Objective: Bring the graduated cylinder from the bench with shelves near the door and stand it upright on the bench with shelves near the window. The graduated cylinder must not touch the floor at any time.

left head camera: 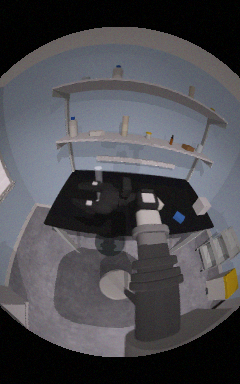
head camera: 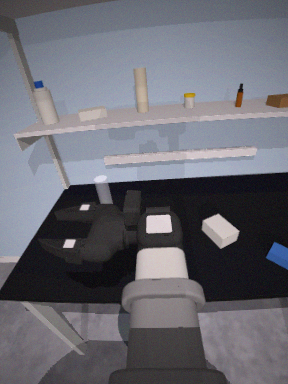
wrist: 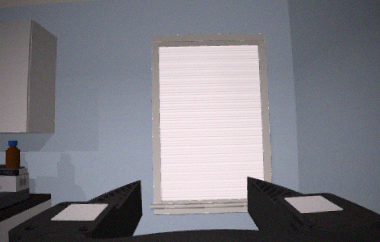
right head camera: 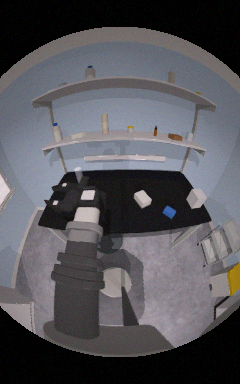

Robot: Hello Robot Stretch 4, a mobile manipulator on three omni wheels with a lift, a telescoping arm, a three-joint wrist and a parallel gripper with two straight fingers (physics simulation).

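Pixels of known places: gripper, fingertip midpoint: (left head camera: 74,192) (head camera: 48,228) (wrist: 194,196) (right head camera: 48,194); robot's base, link origin: (left head camera: 115,283) (right head camera: 114,281).
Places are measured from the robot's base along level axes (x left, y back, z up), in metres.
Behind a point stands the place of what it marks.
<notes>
The graduated cylinder (head camera: 103,192) {x 0.186, y -0.621, z 1.164 m} (left head camera: 98,174) {x 0.185, y -0.621, z 1.171 m} (right head camera: 78,174) {x 0.184, y -0.622, z 1.175 m} is a clear, pale tube at the left part of the black bench with shelves (head camera: 245,197) {x -0.482, y -0.899, z 0.887 m} (left head camera: 165,187) {x -0.466, y -0.906, z 0.886 m} (right head camera: 120,212) {x -0.083, y -0.535, z 0.887 m}. Its upper end shows beyond my gripper; its lower part and base are hidden behind the gripper. It does not show in the wrist view. My gripper (head camera: 48,227) {x 0.226, y -0.355, z 1.264 m} (left head camera: 75,194) {x 0.226, y -0.355, z 1.264 m} (right head camera: 49,195) {x 0.226, y -0.355, z 1.264 m} (wrist: 194,196) {x 0.226, y -0.355, z 1.264 m} is open, with no thing between its fingers. It points left and lies across the line of sight to the cylinder, on the head camera's side of it.
A white box (head camera: 220,230) {x -0.250, y -0.620, z 0.945 m} (right head camera: 142,199) {x -0.252, y -0.609, z 0.945 m} and a blue block (head camera: 279,255) {x -0.433, y -0.498, z 0.926 m} (left head camera: 179,217) {x -0.448, y -0.487, z 0.927 m} (right head camera: 169,212) {x -0.447, y -0.486, z 0.926 m} lie right of the arm. A shelf (head camera: 165,117) {x -0.052, y -0.858, z 1.344 m} with bottles runs above the bench. The wrist view shows a window (wrist: 210,125) {x 1.807, y -0.507, z 1.375 m}, a wall cabinet (wrist: 41,80) {x 1.631, y 0.691, z 1.715 m} and a brown bottle (wrist: 13,157) {x 1.528, y 0.816, z 1.183 m}.
</notes>
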